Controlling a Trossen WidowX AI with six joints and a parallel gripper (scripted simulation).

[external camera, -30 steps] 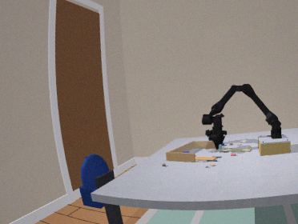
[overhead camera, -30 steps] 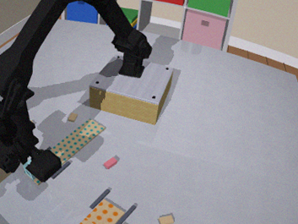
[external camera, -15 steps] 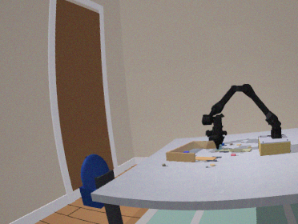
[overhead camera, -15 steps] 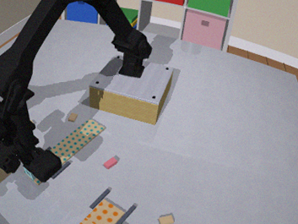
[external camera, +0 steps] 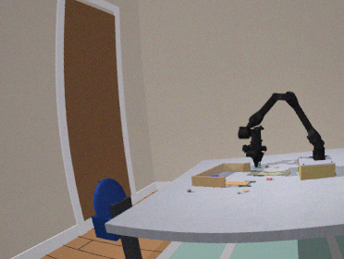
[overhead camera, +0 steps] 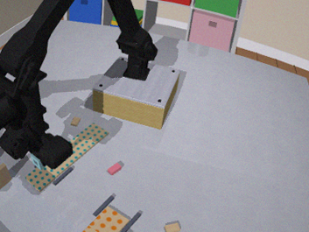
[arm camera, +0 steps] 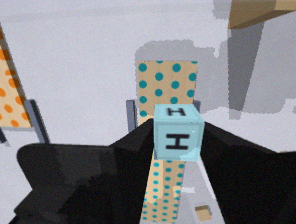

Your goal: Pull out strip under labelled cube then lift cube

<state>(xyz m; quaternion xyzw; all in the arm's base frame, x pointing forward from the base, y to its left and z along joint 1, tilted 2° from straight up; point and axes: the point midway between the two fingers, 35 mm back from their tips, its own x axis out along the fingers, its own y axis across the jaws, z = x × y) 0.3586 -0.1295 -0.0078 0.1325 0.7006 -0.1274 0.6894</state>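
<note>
The dotted strip lies 7 cm behind my gripper tip, 4 cm to the left of it and 4 cm below it. The rest, counted from my gripper tip: pink block (16 cm to the left, 7 cm behind, 4 cm below); then teal cube (1 cm above).
</note>
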